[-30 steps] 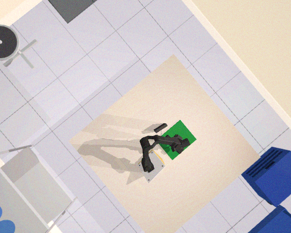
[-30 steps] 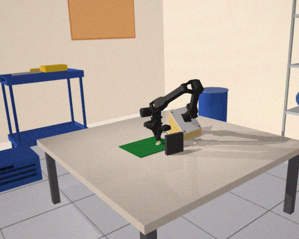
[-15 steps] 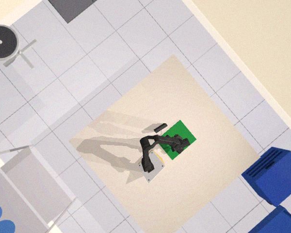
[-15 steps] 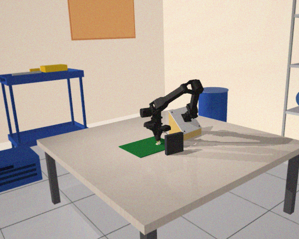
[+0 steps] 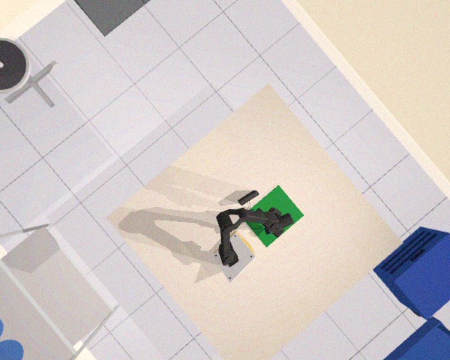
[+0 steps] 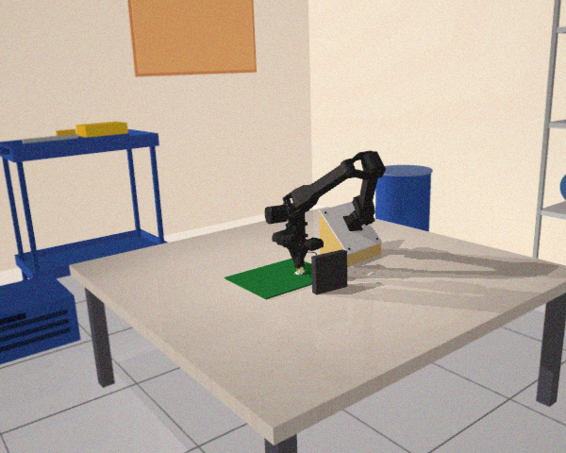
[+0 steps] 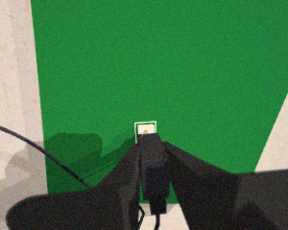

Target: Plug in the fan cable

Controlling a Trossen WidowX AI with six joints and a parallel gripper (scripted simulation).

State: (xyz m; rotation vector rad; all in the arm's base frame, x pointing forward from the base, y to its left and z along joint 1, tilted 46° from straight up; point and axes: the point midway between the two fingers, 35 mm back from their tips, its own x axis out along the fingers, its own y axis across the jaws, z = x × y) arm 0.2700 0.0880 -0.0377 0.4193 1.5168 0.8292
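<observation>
My gripper tip is now 1 cm past the fan header and 4 cm above it. The rest, counted from my gripper tip: black fan: 16 cm to the left, 2 cm above; green circuit board: 6 cm ahead, 2 cm to the right, 5 cm below; black plug: 1 cm behind, 1 cm above.
</observation>
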